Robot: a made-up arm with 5 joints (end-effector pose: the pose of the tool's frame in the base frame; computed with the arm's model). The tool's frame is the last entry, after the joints.
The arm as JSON. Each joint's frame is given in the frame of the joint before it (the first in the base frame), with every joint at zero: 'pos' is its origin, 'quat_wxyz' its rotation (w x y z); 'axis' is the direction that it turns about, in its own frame. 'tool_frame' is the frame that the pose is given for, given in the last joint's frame.
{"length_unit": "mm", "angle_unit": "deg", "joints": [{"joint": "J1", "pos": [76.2, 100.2, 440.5], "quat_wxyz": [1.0, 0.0, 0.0, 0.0], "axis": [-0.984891, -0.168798, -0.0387]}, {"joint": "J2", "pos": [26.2, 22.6, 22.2], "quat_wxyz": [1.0, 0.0, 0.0, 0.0], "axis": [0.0, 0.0, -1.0]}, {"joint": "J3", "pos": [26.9, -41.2, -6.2], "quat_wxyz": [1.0, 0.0, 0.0, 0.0], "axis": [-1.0, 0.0, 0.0]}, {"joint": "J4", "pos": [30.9, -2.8, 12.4], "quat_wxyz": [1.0, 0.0, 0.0, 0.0], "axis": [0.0, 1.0, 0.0]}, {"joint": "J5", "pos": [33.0, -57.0, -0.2], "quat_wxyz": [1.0, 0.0, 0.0, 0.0], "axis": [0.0, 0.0, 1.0]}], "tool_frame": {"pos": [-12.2, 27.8, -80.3], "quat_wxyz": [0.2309, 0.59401, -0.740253, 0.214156]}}
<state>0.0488 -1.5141 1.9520 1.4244 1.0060</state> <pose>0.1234 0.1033 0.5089 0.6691 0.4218 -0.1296 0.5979</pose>
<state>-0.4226 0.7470 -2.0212 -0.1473 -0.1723</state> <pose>0.1929 0.0783 0.4394 0.5095 -0.0573 0.6570 0.5526</pose>
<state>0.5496 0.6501 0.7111 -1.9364 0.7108</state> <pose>0.1673 0.0626 0.5678 0.1576 0.2071 0.0707 0.9629</pose>
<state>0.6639 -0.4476 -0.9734 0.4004 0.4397</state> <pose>0.1452 0.0917 0.3871 0.2123 0.8989 -0.3833 -0.0108</pose>
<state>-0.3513 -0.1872 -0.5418 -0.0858 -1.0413</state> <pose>0.2192 0.1285 0.3813 0.2073 0.3337 -0.8620 -0.3204</pose>
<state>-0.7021 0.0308 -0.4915 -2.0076 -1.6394</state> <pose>0.2102 -0.0317 0.4186 0.4420 0.4118 0.6045 0.5192</pose>
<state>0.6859 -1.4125 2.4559 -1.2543 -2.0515</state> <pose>0.0997 0.2527 0.3441 0.5205 -0.6829 0.1137 -0.4998</pose>
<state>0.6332 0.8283 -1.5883 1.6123 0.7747</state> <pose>0.0526 0.0847 0.4085 0.1544 -0.9289 0.2922 0.1669</pose>
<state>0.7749 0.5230 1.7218 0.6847 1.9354</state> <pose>0.0577 0.1297 0.5558 0.8631 0.3906 -0.2955 -0.1230</pose>
